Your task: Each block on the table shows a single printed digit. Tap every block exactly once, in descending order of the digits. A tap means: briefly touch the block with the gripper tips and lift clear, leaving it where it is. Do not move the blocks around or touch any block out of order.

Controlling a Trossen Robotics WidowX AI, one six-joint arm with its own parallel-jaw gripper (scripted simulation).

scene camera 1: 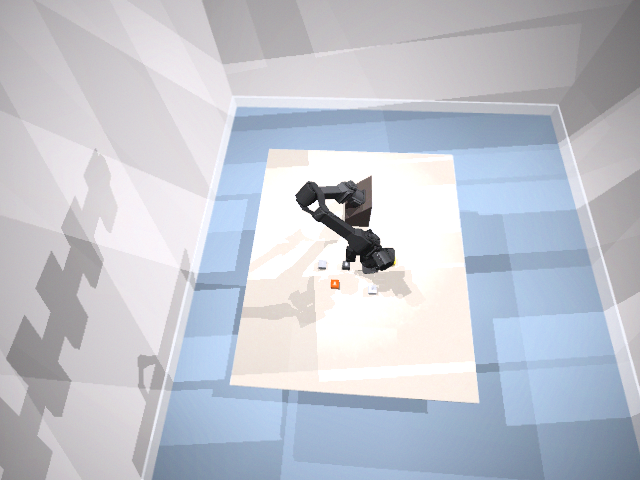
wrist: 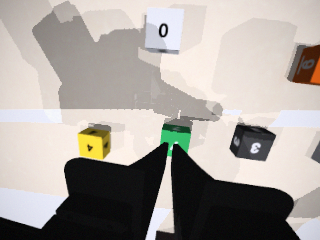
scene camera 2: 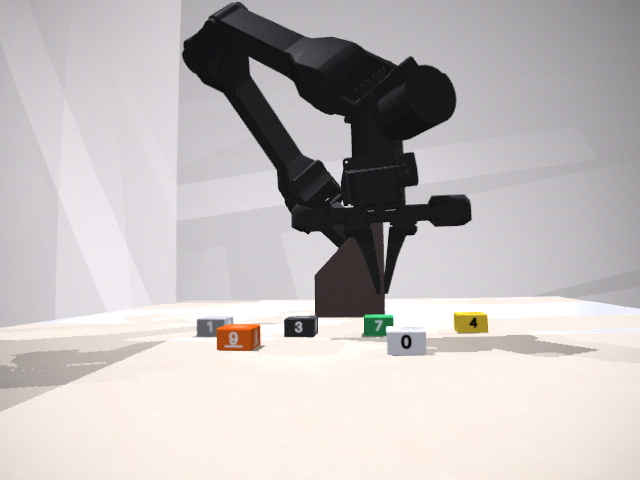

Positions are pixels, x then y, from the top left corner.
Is my gripper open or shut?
Shut.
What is my gripper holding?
Nothing.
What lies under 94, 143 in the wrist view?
A yellow 4 block.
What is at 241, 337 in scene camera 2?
An orange 9 block.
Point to a yellow 4 block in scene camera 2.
At 464, 322
